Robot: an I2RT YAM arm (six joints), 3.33 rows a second.
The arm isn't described. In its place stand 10 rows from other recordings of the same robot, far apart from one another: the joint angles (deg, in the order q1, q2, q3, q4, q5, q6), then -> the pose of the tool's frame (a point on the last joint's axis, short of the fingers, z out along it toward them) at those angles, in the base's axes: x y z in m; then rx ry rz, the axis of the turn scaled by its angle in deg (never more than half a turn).
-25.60 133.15 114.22 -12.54 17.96 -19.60 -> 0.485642, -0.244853, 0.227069, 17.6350, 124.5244, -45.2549
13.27 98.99 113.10 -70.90 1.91 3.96 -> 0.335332, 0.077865, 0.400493, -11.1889, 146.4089, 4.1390
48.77 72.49 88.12 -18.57 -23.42 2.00 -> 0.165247, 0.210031, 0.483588, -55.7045, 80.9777, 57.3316
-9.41 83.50 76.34 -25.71 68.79 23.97 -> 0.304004, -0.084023, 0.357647, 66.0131, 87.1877, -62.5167
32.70 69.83 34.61 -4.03 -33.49 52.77 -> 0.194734, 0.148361, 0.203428, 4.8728, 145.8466, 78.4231
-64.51 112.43 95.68 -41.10 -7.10 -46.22 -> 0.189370, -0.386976, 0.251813, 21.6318, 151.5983, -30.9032
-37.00 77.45 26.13 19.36 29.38 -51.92 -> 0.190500, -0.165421, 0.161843, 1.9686, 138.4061, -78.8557
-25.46 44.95 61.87 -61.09 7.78 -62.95 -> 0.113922, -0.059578, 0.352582, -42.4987, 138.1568, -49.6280
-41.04 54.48 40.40 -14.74 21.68 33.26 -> 0.151773, -0.149557, 0.275350, 81.7583, 85.8298, -27.2258
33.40 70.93 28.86 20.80 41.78 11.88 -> 0.221363, 0.117551, 0.206919, 7.1400, 105.6237, -9.1191
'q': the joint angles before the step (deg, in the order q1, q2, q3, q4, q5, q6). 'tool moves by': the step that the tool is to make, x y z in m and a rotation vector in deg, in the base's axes. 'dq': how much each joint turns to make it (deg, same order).
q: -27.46 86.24 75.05 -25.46 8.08 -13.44
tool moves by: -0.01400 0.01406 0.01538 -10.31 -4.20 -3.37
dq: 1.97 -5.93 -5.17 8.35 8.42 -3.47
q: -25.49 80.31 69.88 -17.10 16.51 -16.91
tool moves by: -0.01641 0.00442 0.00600 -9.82 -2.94 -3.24
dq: 0.09 -4.97 -6.11 10.05 6.04 -6.03
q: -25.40 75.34 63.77 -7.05 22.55 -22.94
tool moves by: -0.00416 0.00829 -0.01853 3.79 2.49 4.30
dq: 0.61 -1.28 -3.39 -2.10 -4.29 0.98
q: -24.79 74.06 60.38 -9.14 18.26 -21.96
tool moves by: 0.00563 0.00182 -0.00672 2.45 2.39 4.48
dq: 0.27 1.35 0.70 -2.37 -4.34 -0.64
